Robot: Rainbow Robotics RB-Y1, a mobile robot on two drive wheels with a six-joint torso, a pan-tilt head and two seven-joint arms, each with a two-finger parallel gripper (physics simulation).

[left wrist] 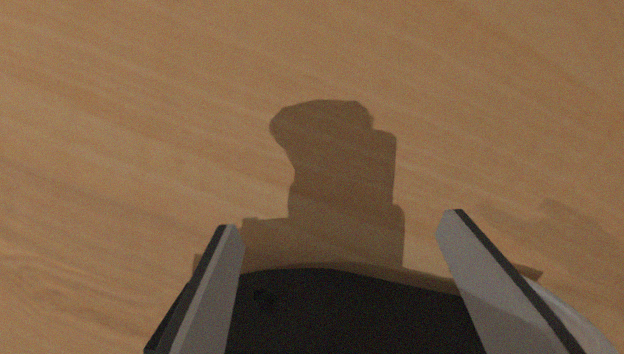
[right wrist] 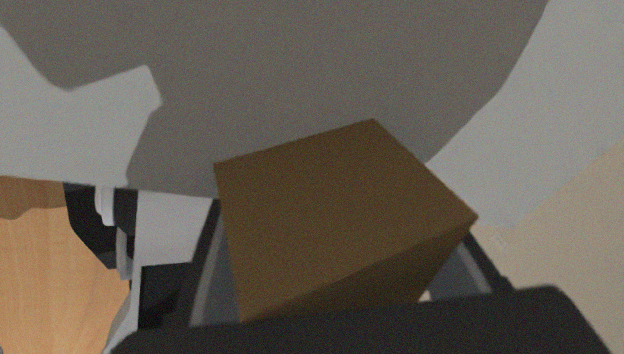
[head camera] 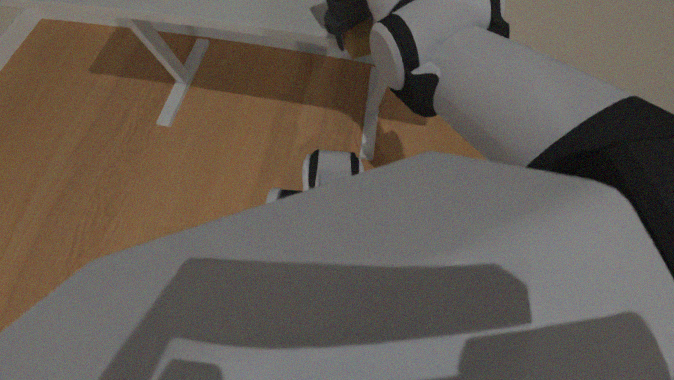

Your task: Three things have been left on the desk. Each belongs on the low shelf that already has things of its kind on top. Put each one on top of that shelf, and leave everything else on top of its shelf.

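Places are measured from the robot's base along level axes (x left, y back, z up), in metres.
Where they show: left gripper, fingertip midpoint: (left wrist: 338,229); right gripper, fingertip midpoint: (right wrist: 320,187).
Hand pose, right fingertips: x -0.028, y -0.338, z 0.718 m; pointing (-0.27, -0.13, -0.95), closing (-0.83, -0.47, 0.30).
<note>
After its pixels a point has its place.
A brown block (head camera: 359,39) {x -0.031, y -0.273, z 0.768 m} (right wrist: 335,215) {x -0.004, y -0.361, z 0.755 m} is at the near edge of the white desk (head camera: 225,14) {x 0.306, y -0.388, z 0.720 m} (right wrist: 565,105) {x -0.171, y -0.419, z 0.720 m}, at the top of the head view. My right gripper (head camera: 352,37) {x -0.028, y -0.339, z 0.718 m} (right wrist: 320,187) {x -0.028, y -0.339, z 0.718 m} is shut on this block, with a finger at each side of it; the fingertips are partly hidden behind it. My left gripper (left wrist: 338,229) {x 0.421, y 0.409, z 0.234 m} is open and empty above the wooden floor. The low shelves and the other two things left on the desk do not show in these views.
White desk legs (head camera: 172,102) (head camera: 370,117) stand on the wooden floor (head camera: 240,130) {x 0.566, y -0.473, z 0.000 m} (left wrist: 150,75) {x 0.441, y 0.669, z 0.000 m} (right wrist: 50,280) {x 0.370, y 0.862, z 0.000 m} below the desk. My grey body fills the lower part of the head view. A beige surface (right wrist: 585,250) {x -2.193, y 0.028, z 0.724 m} lies beyond the desk's edge.
</note>
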